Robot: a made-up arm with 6 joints. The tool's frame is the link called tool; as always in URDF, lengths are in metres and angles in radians. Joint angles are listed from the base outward. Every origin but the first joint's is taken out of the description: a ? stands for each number. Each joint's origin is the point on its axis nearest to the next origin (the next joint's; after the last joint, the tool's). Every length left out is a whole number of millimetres.
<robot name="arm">
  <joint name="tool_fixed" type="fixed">
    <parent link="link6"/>
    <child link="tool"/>
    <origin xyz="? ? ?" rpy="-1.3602 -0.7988 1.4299"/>
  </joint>
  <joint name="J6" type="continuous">
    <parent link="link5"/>
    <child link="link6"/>
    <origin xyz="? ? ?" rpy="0 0 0"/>
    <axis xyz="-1 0 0"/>
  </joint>
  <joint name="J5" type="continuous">
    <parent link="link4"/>
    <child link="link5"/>
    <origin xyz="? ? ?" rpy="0 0 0"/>
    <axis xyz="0 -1 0"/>
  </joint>
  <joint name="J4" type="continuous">
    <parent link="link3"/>
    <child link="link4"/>
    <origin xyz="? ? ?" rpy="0 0 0"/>
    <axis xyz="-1 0 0"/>
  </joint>
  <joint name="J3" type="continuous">
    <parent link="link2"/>
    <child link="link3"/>
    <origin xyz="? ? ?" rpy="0 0 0"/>
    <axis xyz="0 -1 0"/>
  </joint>
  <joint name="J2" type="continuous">
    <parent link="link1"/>
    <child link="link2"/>
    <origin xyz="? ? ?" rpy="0 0 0"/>
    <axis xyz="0 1 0"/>
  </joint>
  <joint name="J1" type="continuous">
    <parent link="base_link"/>
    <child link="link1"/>
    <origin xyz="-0.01 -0.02 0.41" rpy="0 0 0"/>
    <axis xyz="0 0 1"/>
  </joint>
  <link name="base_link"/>
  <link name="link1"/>
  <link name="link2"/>
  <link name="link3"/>
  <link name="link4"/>
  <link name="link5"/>
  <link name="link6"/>
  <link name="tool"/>
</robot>
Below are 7 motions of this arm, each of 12 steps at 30 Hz.
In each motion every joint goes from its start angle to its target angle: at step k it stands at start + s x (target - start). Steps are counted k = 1, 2, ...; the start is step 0. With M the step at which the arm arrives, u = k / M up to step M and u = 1 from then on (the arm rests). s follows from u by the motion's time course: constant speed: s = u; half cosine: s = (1 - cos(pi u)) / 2; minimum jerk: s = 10 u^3 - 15 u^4 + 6 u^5.
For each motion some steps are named. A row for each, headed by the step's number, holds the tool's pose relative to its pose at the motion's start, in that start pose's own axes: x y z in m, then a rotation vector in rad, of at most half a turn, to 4 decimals.
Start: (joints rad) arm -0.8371 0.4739 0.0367 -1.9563 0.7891 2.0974
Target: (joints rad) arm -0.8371 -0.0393 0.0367 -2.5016 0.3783 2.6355
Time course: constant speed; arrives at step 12
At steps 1, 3, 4, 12:
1: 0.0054 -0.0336 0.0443 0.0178 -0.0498 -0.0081
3: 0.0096 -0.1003 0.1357 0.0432 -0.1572 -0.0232
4: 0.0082 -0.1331 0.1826 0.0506 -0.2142 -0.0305
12: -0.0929 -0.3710 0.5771 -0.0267 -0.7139 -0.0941

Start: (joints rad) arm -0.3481 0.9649 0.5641 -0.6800 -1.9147 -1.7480
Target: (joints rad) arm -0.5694 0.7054 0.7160 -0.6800 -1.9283 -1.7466
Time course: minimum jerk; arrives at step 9
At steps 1, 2, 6, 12:
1: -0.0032 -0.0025 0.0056 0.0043 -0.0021 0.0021
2: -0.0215 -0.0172 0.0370 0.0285 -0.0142 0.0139
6: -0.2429 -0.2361 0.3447 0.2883 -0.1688 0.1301
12: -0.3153 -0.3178 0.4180 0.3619 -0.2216 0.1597

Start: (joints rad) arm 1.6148 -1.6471 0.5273 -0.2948 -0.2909 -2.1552
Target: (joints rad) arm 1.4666 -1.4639 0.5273 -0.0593 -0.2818 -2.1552
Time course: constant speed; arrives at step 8
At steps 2, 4, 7, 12:
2: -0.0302 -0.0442 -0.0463 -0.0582 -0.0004 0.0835
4: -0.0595 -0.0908 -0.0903 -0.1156 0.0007 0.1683
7: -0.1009 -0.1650 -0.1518 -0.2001 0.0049 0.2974
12: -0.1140 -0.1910 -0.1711 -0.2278 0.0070 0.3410

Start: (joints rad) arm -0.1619 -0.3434 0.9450 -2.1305 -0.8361 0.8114
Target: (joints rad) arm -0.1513 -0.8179 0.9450 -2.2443 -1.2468 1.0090
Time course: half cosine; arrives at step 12
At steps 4, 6, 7, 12:
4: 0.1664 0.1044 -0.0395 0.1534 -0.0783 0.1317
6: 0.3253 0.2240 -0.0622 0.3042 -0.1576 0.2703
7: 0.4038 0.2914 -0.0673 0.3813 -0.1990 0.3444
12: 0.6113 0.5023 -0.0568 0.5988 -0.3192 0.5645

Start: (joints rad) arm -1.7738 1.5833 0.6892 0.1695 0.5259 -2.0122
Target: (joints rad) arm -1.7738 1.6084 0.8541 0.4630 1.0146 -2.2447
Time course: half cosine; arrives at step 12
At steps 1, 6, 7, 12:
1: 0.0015 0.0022 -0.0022 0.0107 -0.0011 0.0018
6: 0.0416 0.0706 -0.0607 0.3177 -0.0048 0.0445
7: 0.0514 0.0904 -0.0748 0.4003 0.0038 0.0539
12: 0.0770 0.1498 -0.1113 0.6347 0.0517 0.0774

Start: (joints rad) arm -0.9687 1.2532 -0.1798 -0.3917 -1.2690 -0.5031
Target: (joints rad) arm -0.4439 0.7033 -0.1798 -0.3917 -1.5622 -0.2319
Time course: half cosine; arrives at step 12
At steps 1, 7, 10, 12:
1: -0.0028 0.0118 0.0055 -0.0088 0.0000 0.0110
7: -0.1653 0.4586 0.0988 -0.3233 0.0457 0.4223
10: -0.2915 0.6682 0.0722 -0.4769 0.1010 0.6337
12: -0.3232 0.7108 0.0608 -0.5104 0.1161 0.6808

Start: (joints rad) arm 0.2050 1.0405 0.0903 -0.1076 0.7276 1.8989
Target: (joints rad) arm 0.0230 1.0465 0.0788 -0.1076 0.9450 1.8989
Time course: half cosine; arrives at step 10
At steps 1, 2, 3, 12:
1: -0.0026 0.0052 -0.0001 0.0016 0.0065 -0.0015
2: -0.0102 0.0203 -0.0004 0.0063 0.0253 -0.0058
3: -0.0219 0.0439 -0.0004 0.0136 0.0546 -0.0121
12: -0.1029 0.2130 0.0152 0.0669 0.2673 -0.0443

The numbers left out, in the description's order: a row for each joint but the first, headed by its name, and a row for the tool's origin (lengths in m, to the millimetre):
tool: 0 -0.01 -0.01
J6: 0.01 0 -0.03
J5: 0 -0.24 0
J4: 0.94 0 0
J3: -0.01 0 0.87
J2: 0 0.02 0

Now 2 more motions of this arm.
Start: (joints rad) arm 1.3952 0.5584 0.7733 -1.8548 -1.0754 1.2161
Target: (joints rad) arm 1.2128 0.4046 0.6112 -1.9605 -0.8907 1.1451
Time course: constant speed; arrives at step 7
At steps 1, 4, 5, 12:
1: 0.0154 -0.0078 0.0321 -0.0503 0.0082 -0.0154
4: 0.0630 -0.0242 0.1266 -0.2017 0.0281 -0.0608
5: 0.0791 -0.0274 0.1573 -0.2523 0.0332 -0.0758
12: 0.1117 -0.0304 0.2175 -0.3539 0.0409 -0.1052

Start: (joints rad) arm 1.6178 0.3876 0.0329 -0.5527 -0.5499 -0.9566
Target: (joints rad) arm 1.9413 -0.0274 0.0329 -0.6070 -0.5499 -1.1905
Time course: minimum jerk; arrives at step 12
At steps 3, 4, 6, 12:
3: -0.0149 0.0558 0.0232 0.0418 -0.0103 0.0116
4: -0.0323 0.1110 0.0490 0.0861 -0.0191 0.0225
6: -0.0897 0.2489 0.1295 0.2134 -0.0335 0.0471
12: -0.2109 0.4342 0.3003 0.4497 -0.0238 0.0717

